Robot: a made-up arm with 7 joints. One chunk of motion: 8 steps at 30 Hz.
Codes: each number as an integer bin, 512 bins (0 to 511) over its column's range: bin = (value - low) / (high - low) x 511, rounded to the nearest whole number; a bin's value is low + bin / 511 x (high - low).
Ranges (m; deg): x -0.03..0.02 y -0.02..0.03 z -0.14..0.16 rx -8..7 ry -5..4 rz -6..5
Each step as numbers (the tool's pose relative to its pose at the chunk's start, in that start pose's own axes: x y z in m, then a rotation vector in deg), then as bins.
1 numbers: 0.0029 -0.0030 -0.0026 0.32 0.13 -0.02
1 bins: 336 174 234 283 291 278
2 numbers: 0.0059 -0.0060 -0.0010 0.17 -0.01 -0.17
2 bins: 367 143 237 278 283 271
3 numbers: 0.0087 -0.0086 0.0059 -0.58 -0.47 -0.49
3 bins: 396 117 249 253 257 256
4 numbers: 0.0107 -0.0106 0.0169 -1.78 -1.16 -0.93
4 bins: 416 96 267 212 218 236
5 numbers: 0.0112 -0.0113 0.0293 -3.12 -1.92 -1.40
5 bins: 421 89 288 166 175 214
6 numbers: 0.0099 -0.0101 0.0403 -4.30 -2.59 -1.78
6 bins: 408 101 307 126 137 196
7 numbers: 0.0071 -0.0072 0.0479 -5.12 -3.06 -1.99
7 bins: 379 131 320 98 110 186
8 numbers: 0.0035 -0.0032 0.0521 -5.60 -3.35 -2.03
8 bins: 342 172 327 82 94 184
